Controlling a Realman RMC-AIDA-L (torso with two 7-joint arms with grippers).
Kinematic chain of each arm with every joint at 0, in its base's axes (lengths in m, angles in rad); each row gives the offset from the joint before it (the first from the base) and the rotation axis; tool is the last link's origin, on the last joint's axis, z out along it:
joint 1: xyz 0 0 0.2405 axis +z
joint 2: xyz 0 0 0 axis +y
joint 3: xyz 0 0 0.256 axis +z
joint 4: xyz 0 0 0 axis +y
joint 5: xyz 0 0 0.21 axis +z
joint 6: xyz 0 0 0 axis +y
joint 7: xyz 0 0 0.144 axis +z
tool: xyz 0 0 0
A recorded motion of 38 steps. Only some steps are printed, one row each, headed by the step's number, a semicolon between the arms.
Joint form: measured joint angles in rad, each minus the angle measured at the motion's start. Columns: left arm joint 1, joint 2, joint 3, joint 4, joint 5, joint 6, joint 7; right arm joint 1, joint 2, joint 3, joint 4, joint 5, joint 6, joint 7.
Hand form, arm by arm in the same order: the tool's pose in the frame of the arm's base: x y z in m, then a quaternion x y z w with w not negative. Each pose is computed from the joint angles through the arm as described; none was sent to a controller.
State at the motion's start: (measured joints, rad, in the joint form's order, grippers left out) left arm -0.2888 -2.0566 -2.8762 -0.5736 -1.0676 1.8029 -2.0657; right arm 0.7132 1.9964 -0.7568 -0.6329 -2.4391 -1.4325 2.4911
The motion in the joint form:
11: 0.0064 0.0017 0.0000 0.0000 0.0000 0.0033 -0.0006; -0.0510 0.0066 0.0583 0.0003 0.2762 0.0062 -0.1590
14: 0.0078 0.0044 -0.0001 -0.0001 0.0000 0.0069 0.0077; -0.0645 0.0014 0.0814 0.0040 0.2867 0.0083 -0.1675
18: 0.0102 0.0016 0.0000 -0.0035 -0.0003 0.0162 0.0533; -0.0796 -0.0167 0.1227 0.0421 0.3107 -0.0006 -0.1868
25: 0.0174 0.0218 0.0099 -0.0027 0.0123 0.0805 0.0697; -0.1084 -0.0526 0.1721 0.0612 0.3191 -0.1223 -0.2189
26: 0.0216 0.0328 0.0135 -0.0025 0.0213 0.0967 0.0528; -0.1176 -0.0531 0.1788 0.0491 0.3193 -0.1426 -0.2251
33: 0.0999 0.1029 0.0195 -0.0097 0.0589 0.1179 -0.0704; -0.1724 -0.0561 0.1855 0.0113 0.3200 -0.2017 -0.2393
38: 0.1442 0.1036 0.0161 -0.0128 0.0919 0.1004 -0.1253; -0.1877 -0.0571 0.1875 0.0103 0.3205 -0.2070 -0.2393
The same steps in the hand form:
11: -0.3413 0.2330 0.0402 -0.66702 -0.62438 -0.40246 0.05708; 0.2592 0.3758 0.0168 -0.78158 0.58895 0.18728 0.08489
14: -0.3417 0.2323 0.0413 -0.67010 -0.62124 -0.40198 0.05857; 0.2652 0.3746 0.0219 -0.77378 0.59390 0.20015 0.09216
18: -0.3408 0.2308 0.0409 -0.68473 -0.60462 -0.40181 0.06427; 0.2747 0.3708 0.0286 -0.75894 0.60481 0.22300 0.09215
25: -0.3388 0.2228 0.0473 -0.70103 -0.59163 -0.39585 0.04277; 0.2822 0.3542 0.0443 -0.76055 0.60143 0.23761 0.05825
26: -0.3401 0.2198 0.0505 -0.69967 -0.59740 -0.39036 0.03446; 0.2832 0.3510 0.0473 -0.76284 0.59797 0.23953 0.05597
33: -0.3676 0.1902 0.0753 -0.65514 -0.66521 -0.35618 0.03780; 0.2954 0.3331 0.0555 -0.76317 0.59835 0.23848 0.05165
38: -0.3797 0.1722 0.0733 -0.61980 -0.70562 -0.34097 0.04112; 0.3001 0.3283 0.0563 -0.75898 0.60345 0.23890 0.05213

